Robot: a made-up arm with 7 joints. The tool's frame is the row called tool.
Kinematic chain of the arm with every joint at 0, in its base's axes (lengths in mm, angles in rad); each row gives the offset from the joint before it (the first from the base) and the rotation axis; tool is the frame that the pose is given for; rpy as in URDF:
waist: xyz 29 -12 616 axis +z
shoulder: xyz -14 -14 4 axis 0 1 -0.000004
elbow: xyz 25 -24 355 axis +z
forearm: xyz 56 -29 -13 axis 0 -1 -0.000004
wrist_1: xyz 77 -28 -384 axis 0 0.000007 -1
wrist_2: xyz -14 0 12 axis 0 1 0.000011
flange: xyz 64 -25 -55 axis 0 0.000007 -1
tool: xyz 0 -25 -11 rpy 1.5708 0 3.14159
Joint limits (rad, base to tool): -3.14..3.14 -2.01..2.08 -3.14..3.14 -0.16..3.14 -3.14..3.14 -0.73..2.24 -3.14..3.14
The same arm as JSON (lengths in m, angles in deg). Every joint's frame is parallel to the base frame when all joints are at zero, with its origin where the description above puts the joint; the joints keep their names.
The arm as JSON. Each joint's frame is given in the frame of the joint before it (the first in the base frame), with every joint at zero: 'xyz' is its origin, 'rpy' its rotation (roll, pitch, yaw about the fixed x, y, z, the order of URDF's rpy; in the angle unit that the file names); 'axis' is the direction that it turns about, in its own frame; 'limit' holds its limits. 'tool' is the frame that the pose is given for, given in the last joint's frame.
{"units": {"length": "m", "angle": "deg"}, "joints": [{"name": "waist", "type": "revolute", "origin": {"xyz": [0.029, -0.012, 0.616], "rpy": [0.0, 0.0, 0.0]}, "axis": [0.0, 0.0, 1.0], "limit": {"lower": -179.91, "upper": 179.91}}, {"name": "shoulder", "type": "revolute", "origin": {"xyz": [-0.014, -0.014, 0.004], "rpy": [0.0, 0.0, 0.0]}, "axis": [0.0, 1.0, 0.0], "limit": {"lower": -115.16, "upper": 119.18}}, {"name": "elbow", "type": "revolute", "origin": {"xyz": [0.025, -0.024, 0.355], "rpy": [0.0, 0.0, 0.0]}, "axis": [0.0, 0.0, 1.0], "limit": {"lower": -179.91, "upper": 179.91}}, {"name": "forearm", "type": "revolute", "origin": {"xyz": [0.056, -0.029, -0.013], "rpy": [0.0, 0.0, 0.0]}, "axis": [0.0, -1.0, 0.0], "limit": {"lower": -9.17, "upper": 179.91}}, {"name": "wrist_1", "type": "revolute", "origin": {"xyz": [0.077, -0.028, -0.384], "rpy": [0.0, 0.0, 0.0]}, "axis": [0.0, 0.0, -1.0], "limit": {"lower": -179.91, "upper": 179.91}}, {"name": "wrist_2", "type": "revolute", "origin": {"xyz": [-0.014, 0.0, 0.012], "rpy": [0.0, 0.0, 0.0]}, "axis": [0.0, 1.0, 0.0], "limit": {"lower": -41.83, "upper": 128.34}}, {"name": "flange", "type": "revolute", "origin": {"xyz": [0.064, -0.025, -0.055], "rpy": [0.0, 0.0, 0.0]}, "axis": [0.0, 0.0, -1.0], "limit": {"lower": -179.91, "upper": 179.91}}], "tool": {"origin": {"xyz": [0.0, -0.025, -0.011], "rpy": [90.0, 0.0, 180.0]}}}
